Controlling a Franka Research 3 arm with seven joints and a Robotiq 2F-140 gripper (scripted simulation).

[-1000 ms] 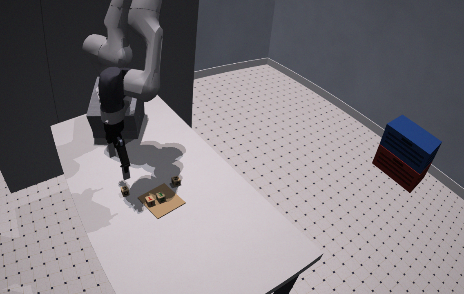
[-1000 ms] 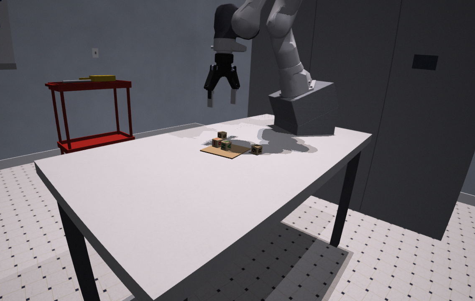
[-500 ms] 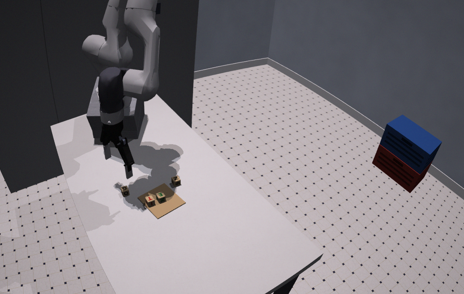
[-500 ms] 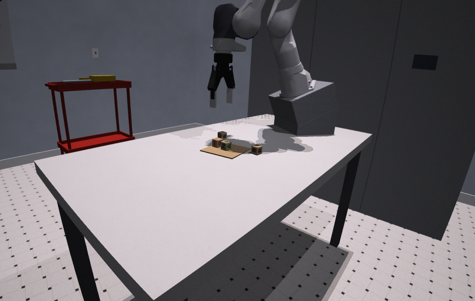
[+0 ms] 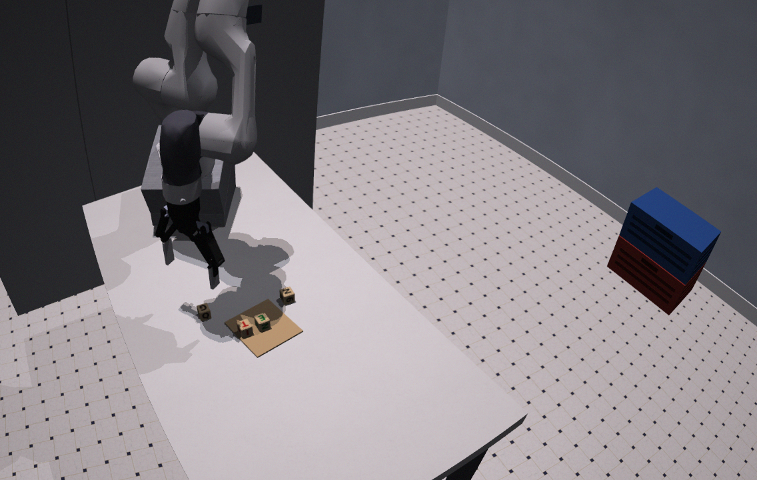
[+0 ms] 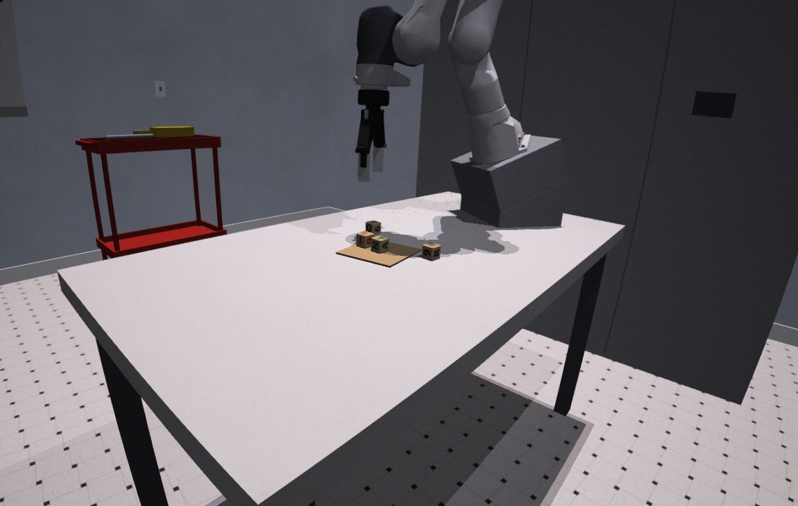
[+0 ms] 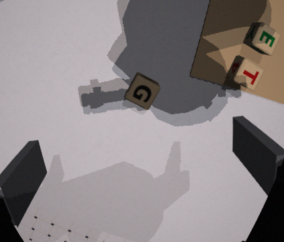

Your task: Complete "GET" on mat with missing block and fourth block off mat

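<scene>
My gripper is now 10 mm to the right of the G block and 140 mm above it. From my hand the other things lie so: mat (120 mm ahead, 110 mm to the left, 150 mm below); E block (120 mm ahead, 110 mm to the left, 140 mm below); T block (110 mm ahead, 70 mm to the left, 140 mm below).
</scene>
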